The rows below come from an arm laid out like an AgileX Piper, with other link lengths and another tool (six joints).
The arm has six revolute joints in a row. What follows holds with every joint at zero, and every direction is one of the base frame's. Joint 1 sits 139 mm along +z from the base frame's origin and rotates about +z. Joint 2 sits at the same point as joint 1 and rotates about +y. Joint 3 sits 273.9 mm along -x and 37.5 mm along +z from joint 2 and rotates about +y. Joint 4 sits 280.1 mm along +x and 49.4 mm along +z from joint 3 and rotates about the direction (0.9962, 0, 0.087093). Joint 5 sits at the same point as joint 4 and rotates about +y. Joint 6 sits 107.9 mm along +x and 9.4 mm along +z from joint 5 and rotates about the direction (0.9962, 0, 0.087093). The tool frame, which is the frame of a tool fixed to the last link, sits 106.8 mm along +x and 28 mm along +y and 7.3 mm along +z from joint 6; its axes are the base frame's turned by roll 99.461, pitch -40.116 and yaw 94.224 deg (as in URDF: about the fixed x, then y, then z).
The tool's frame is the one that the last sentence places.
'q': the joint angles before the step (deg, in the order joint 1, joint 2, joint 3, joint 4, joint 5, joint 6). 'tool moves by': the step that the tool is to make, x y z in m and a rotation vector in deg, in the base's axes. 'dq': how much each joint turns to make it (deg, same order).
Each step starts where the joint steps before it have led.
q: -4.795 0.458 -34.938 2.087 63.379 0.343
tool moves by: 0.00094 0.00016 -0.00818 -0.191 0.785 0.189
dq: 0.004 -0.569 1.326 0.071 0.020 -0.340
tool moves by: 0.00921 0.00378 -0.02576 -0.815 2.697 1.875
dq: -0.005 -0.001 4.396 1.435 -1.667 -2.495
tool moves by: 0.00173 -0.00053 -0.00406 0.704 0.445 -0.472
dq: 0.003 0.001 0.744 -0.119 -0.289 0.851
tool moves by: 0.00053 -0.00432 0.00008 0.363 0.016 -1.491
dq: -0.004 0.000 0.001 -1.305 -0.025 1.638
